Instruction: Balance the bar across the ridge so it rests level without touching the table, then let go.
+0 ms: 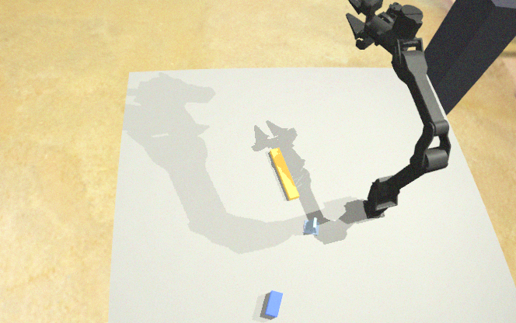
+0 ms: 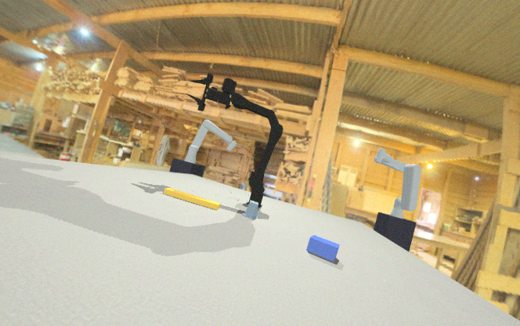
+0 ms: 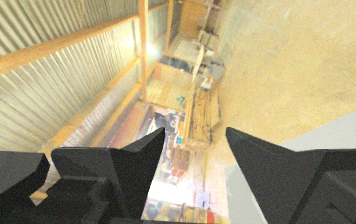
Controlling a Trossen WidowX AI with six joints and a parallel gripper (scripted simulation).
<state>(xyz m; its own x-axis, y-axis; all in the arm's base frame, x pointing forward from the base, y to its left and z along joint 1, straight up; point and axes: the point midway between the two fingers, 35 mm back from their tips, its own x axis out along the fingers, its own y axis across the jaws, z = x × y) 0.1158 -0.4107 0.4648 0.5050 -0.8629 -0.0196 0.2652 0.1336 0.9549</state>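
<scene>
My gripper tip is now 16 cm short of the bar, 29 cm to the right of it and 46 cm above it. Also, from my gripper tip: blue block: 25 cm ahead, 71 cm to the left, 45 cm below.
</scene>
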